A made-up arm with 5 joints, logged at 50 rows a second.
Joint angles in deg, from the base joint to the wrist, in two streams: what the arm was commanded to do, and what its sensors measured. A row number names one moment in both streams.
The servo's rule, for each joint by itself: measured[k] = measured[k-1] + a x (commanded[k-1-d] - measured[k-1]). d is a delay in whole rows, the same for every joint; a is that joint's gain. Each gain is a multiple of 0.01, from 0.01 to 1. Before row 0 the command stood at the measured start. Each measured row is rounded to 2 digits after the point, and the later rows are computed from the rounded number. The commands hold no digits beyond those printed.
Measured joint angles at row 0:
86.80, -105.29, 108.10, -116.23, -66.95
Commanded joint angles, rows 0 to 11:
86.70, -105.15, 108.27, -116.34, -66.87
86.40, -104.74, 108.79, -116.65, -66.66
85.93, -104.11, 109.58, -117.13, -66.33
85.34, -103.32, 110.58, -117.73, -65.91
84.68, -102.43, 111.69, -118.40, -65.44
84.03, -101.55, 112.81, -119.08, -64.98
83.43, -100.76, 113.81, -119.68, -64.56
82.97, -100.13, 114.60, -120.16, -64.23
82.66, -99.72, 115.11, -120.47, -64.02
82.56, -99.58, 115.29, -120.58, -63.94
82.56, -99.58, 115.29, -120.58, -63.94
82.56, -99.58, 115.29, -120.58, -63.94
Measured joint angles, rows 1 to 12:
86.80, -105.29, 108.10, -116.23, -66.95
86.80, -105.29, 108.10, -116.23, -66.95
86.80, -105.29, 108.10, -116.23, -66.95
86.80, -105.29, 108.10, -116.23, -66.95
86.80, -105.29, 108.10, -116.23, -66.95
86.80, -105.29, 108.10, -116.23, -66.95
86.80, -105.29, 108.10, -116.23, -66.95
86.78, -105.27, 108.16, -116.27, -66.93
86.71, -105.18, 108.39, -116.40, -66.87
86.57, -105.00, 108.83, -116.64, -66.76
86.35, -104.71, 109.48, -117.00, -66.58
86.05, -104.32, 110.30, -117.46, -66.34
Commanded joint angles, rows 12 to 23:
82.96, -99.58, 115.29, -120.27, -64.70
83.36, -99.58, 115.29, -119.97, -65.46
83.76, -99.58, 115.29, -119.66, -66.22
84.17, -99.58, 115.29, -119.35, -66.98
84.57, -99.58, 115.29, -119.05, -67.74
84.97, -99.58, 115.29, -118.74, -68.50
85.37, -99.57, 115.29, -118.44, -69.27
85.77, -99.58, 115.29, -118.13, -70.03
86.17, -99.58, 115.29, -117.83, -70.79
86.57, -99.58, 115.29, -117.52, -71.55
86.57, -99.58, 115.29, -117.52, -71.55
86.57, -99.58, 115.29, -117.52, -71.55
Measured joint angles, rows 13 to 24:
85.69, -103.85, 111.23, -117.99, -66.05
85.28, -103.32, 112.18, -118.55, -65.74
84.86, -102.78, 113.08, -119.08, -65.42
84.46, -102.26, 113.83, -119.54, -65.13
84.12, -101.80, 114.37, -119.88, -64.88
83.84, -101.42, 114.71, -120.11, -64.68
83.61, -101.11, 114.92, -120.27, -64.52
83.49, -100.85, 115.06, -120.27, -64.56
83.47, -100.63, 115.15, -120.17, -64.75
83.52, -100.45, 115.20, -120.00, -65.06
83.64, -100.30, 115.23, -119.79, -65.46
83.81, -100.18, 115.25, -119.55, -65.94

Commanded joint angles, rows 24 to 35:
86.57, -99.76, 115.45, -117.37, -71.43
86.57, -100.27, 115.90, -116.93, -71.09
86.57, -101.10, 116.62, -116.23, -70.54
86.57, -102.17, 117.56, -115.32, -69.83
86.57, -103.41, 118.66, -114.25, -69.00
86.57, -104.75, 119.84, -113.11, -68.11
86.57, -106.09, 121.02, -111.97, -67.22
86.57, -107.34, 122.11, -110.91, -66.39
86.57, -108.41, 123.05, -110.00, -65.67
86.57, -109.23, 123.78, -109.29, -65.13
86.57, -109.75, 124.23, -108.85, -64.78
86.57, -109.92, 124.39, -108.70, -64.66
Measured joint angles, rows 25 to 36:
84.02, -100.08, 115.26, -119.28, -66.48
84.26, -99.99, 115.27, -119.00, -67.07
84.53, -99.92, 115.28, -118.71, -67.69
84.83, -99.86, 115.28, -118.42, -68.34
85.14, -99.81, 115.28, -118.12, -69.01
85.40, -99.77, 115.28, -117.92, -69.54
85.61, -99.74, 115.28, -117.79, -69.96
85.78, -99.74, 115.34, -117.65, -70.27
85.92, -99.83, 115.55, -117.41, -70.44
86.04, -100.05, 115.95, -117.02, -70.46
86.14, -100.41, 116.55, -116.46, -70.33
86.22, -100.92, 117.33, -115.73, -70.05

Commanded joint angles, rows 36 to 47:
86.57, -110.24, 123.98, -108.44, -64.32
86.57, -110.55, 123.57, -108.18, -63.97
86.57, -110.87, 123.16, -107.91, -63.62
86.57, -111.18, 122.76, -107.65, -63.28
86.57, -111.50, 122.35, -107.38, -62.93
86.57, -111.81, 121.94, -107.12, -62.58
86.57, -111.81, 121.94, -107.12, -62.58
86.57, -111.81, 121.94, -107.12, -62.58
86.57, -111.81, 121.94, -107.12, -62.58
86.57, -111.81, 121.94, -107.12, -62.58
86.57, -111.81, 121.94, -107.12, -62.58
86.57, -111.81, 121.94, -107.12, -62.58
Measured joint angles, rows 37 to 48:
86.28, -101.57, 118.26, -114.87, -69.64
86.33, -102.34, 119.28, -113.91, -69.13
86.37, -103.19, 120.33, -112.92, -68.55
86.41, -104.08, 121.34, -111.96, -67.95
86.44, -104.96, 122.24, -111.08, -67.36
86.46, -105.77, 122.98, -110.34, -66.82
86.48, -106.48, 123.50, -109.80, -66.37
86.50, -107.12, 123.68, -109.35, -65.94
86.51, -107.70, 123.64, -108.96, -65.53
86.52, -108.24, 123.46, -108.61, -65.13
86.53, -108.74, 123.20, -108.29, -64.74
86.54, -109.21, 122.89, -107.99, -64.36

